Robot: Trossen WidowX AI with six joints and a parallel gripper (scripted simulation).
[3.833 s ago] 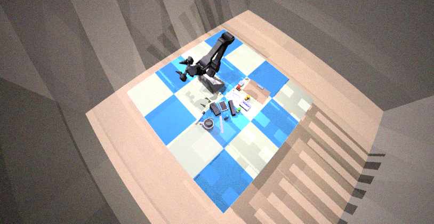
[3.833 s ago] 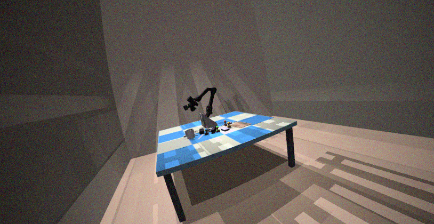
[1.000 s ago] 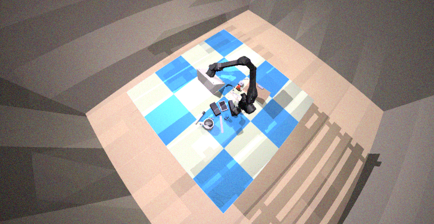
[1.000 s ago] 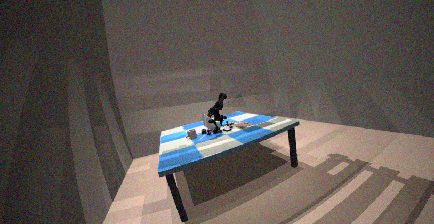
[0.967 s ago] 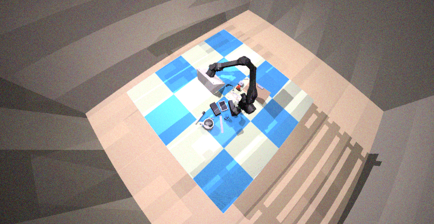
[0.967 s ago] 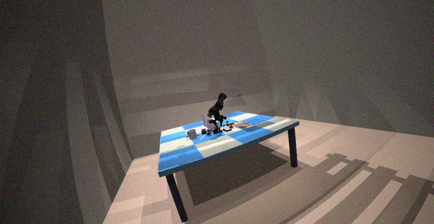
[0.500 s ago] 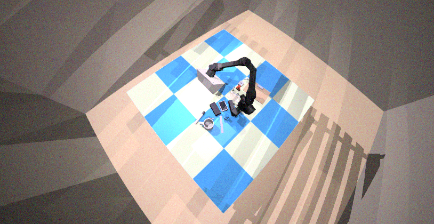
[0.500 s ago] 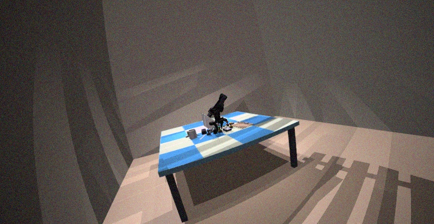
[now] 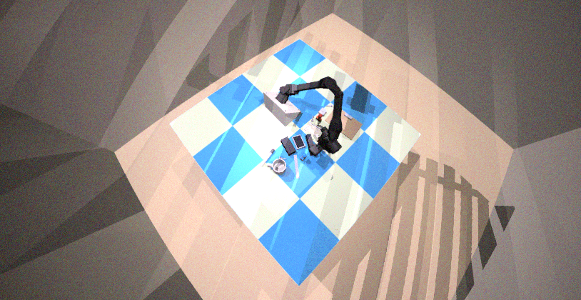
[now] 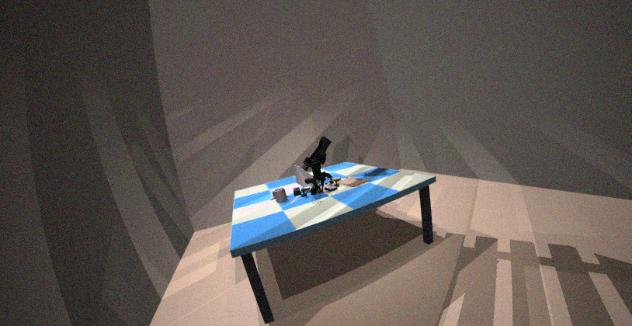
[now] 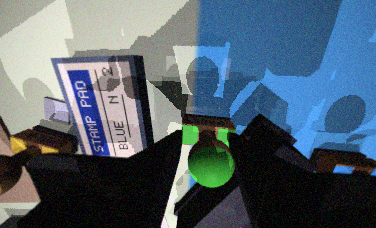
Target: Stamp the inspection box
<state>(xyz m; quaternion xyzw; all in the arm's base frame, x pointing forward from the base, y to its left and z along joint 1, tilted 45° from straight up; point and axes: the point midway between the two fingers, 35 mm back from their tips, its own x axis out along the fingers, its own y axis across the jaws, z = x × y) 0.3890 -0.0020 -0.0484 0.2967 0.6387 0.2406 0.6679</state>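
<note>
Now: the ink pad 130 mm behind my gripper tip, 60 mm to the right of it and 20 mm below it. From my gripper tip the other things lie so: green-knobbed pass stamp (right at my gripper tip); then pale card (110 mm behind, 80 mm to the left, 20 mm below); then dark flat device (60 mm behind, 20 mm to the right, 10 mm below).
</note>
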